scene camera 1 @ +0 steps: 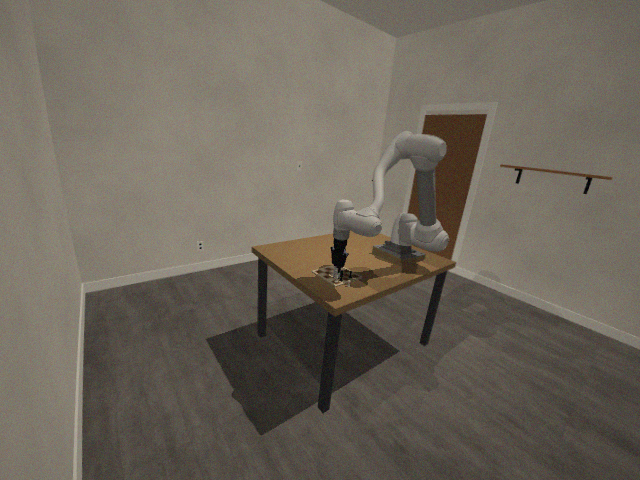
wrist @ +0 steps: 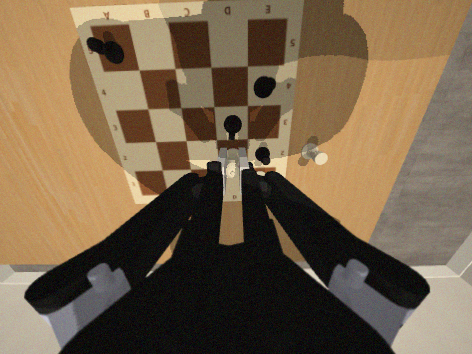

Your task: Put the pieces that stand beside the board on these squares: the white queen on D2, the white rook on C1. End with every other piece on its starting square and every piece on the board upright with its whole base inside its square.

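Where they show: gripper, fingertip midpoint: (scene camera 1: 336, 276) (wrist: 233, 158); arm's base at its link origin: (scene camera 1: 399, 249).
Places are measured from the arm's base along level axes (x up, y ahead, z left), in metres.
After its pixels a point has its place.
My gripper (scene camera 1: 339, 265) @(x -0.037, y 0.656, z 0.033 m) (wrist: 233, 158) @(x -0.037, y 0.656, z 0.033 m) is shut on a white piece with a notched top, which looks like the white queen (wrist: 231, 171) @(x 0.005, y 0.656, z 0.031 m). It holds the queen over the D file, near D2 and D1; the fingers hide its base, so whether it touches the board is unclear. The chessboard (wrist: 126, 12) @(x -0.045, y 0.511, z -0.061 m) lies on the table. The white rook (wrist: 315, 154) @(x -0.022, y 0.651, z 0.128 m), pale with a flat round top, stands off the board beside the E file, near row 2. Black pieces stand on A5 (wrist: 111, 50) @(x -0.033, y 0.542, z -0.078 m), E4 (wrist: 264, 87) @(x -0.009, y 0.581, z 0.065 m), D3 (wrist: 232, 124) @(x -0.008, y 0.612, z 0.034 m) and E2 (wrist: 262, 154) @(x -0.033, y 0.651, z 0.069 m).
A small part of a white piece (wrist: 260, 174) @(x -0.040, y 0.681, z 0.068 m) shows at E1, mostly hidden by the right finger. The black pieces on D3 and E2 stand close to the fingers. The wooden table (scene camera 1: 294, 253) @(x -0.051, y 0.647, z -0.403 m) has an edge beyond the rook. The arm's base (scene camera 1: 398, 251) @(x 0.018, y 0.080, z 0.046 m) stands at the table's far side.
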